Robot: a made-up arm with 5 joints.
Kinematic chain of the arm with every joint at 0, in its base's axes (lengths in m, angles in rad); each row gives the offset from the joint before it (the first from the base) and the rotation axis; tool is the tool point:
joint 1: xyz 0 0 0.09 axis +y
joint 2: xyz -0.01 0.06 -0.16 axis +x
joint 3: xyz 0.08 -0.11 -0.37 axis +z
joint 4: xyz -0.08 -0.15 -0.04 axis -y
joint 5: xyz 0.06 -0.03 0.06 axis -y
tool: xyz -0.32 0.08 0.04
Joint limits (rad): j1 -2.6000..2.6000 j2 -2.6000..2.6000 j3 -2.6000..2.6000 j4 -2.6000..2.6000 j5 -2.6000..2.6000
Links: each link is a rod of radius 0.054 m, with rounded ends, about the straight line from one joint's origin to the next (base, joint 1, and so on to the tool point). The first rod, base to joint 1, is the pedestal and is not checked.
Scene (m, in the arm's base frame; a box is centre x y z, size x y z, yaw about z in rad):
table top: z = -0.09
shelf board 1: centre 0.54 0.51 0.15 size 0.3 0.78 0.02 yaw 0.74
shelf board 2: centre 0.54 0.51 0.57 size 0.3 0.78 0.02 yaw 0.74
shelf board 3: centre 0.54 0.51 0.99 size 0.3 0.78 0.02 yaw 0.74
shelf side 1: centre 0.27 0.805 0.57 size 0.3 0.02 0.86 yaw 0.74
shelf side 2: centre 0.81 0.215 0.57 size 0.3 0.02 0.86 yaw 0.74
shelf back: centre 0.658 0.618 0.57 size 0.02 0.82 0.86 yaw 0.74
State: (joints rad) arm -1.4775 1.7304 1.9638 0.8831 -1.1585
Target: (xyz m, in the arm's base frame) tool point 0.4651 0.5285 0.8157
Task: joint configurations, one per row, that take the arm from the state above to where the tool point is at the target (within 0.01 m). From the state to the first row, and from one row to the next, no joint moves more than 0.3 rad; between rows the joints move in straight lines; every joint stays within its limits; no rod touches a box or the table.
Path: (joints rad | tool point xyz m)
1: -1.5043 1.7715 2.0157 0.7201 -1.2799 | 0.5072 0.2508 0.3568
2: -1.5311 1.8127 2.0675 0.5570 -1.4013 | 0.4241 0.1860 0.3473
3: -1.6802 1.5830 1.9930 0.2708 -1.5045 | 0.3014 0.0829 0.3291
4: -1.8294 1.3533 1.9185 -0.0154 -1.6076 | 0.1613 0.0839 0.2891
5: -1.9785 1.1237 1.8440 -0.3016 -1.7108 | 0.0727 0.1827 0.2532
6: -2.1276 0.8940 1.7694 -0.5878 -1.8140 | 0.0718 0.3286 0.2707
7: -2.2768 0.6644 1.6949 -0.8739 -1.9171 | 0.1417 0.4450 0.3814
8: -2.4259 0.4347 1.6204 -1.1601 -2.0203 | 0.2238 0.4599 0.5823
9: -2.5751 0.2050 1.5459 -1.4463 -2.1235 | 0.2524 0.3343 0.8157
10: -2.4715 0.5033 1.5947 -1.7341 -2.3617 | 0.3794 0.4405 0.8378
11: -2.3680 0.8016 1.6436 -2.0220 -2.6000 | 0.4651 0.5285 0.8157

